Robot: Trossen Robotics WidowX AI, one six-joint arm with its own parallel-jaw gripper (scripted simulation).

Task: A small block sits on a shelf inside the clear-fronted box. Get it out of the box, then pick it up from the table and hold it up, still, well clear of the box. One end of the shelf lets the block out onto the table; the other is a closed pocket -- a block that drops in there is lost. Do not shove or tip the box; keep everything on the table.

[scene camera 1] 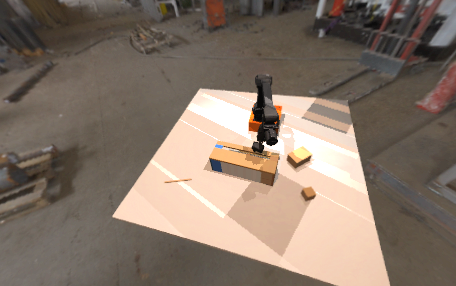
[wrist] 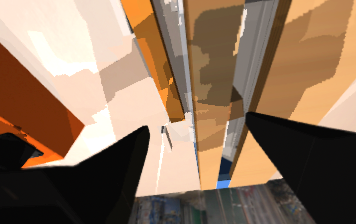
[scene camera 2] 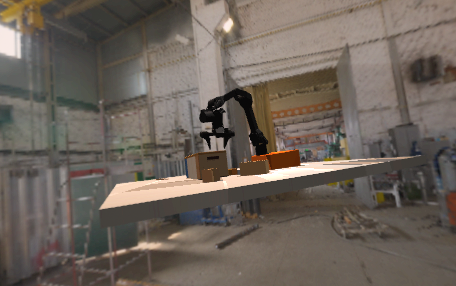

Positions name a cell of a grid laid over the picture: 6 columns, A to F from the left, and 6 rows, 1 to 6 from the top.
A clear-fronted box shows in scene camera 1 (D4), in the wrist view (E2) and in scene camera 2 (C4).
